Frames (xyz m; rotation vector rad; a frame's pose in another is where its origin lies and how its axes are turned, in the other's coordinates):
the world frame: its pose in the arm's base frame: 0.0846 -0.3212 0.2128 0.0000 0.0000 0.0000
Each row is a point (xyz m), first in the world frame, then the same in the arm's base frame.
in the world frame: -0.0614 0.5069 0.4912
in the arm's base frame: 0.0232 0.1857 0.7040
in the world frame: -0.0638 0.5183 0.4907
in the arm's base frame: 0.0208 0.1971 0.7035
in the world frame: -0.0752 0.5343 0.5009
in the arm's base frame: 0.0094 0.2131 0.7137
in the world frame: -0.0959 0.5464 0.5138
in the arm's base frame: -0.0113 0.2252 0.7266
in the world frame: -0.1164 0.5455 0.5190
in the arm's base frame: -0.0318 0.2243 0.7318
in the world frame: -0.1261 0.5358 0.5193
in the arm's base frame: -0.0415 0.2146 0.7321
